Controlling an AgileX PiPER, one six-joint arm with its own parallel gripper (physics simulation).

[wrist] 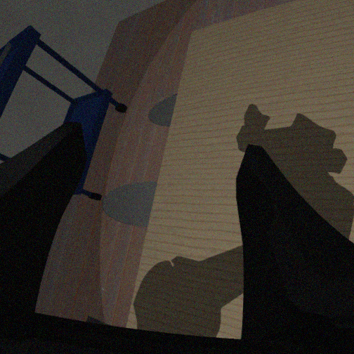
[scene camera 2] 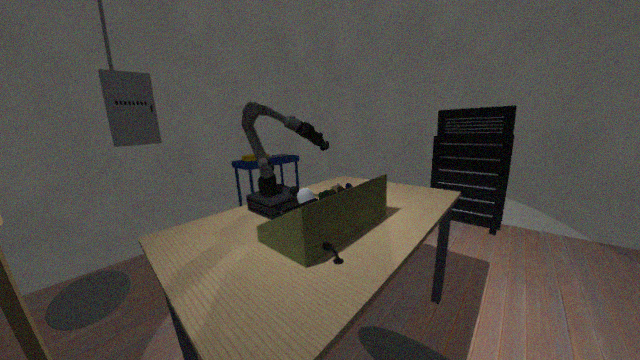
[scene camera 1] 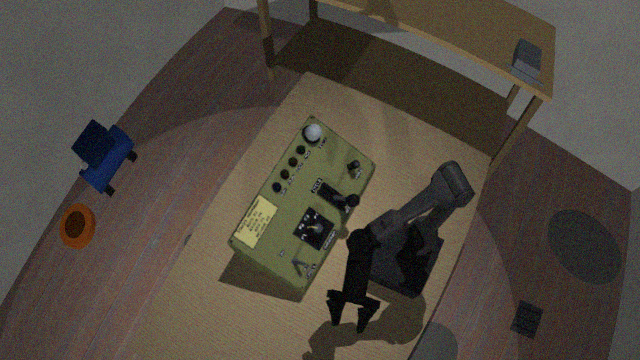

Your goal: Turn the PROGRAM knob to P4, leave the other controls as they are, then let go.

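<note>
The green control box (scene camera 1: 280, 250) (scene camera 2: 345, 220) stands on the table. The PROGRAM knob (scene camera 1: 317, 228) sits on a black square plate; its pale pointer seems to point toward P2, though the picture is grainy. Beside it are a lever with a black ball (scene camera 1: 352, 200) in the CYCLE slot and a small toggle switch (scene camera 1: 300, 266). A black-capped control (scene camera 1: 354, 164) and a white dome (scene camera 1: 313, 132) are farther up the face. The knob does not show in the wrist view. My gripper (scene camera 1: 347, 328) (scene camera 2: 324, 145) (wrist: 162, 151) is open and empty, high above the table beside the box, away from the knob.
Several dark round lamps and a yellow card (scene camera 1: 255, 221) line one side of the box. The arm's base (scene camera 1: 430, 265) (scene camera 2: 272, 202) stands close to the box. A crank handle (scene camera 2: 333, 254) sticks out from the box. A blue cart (wrist: 90, 112) stands beyond the table.
</note>
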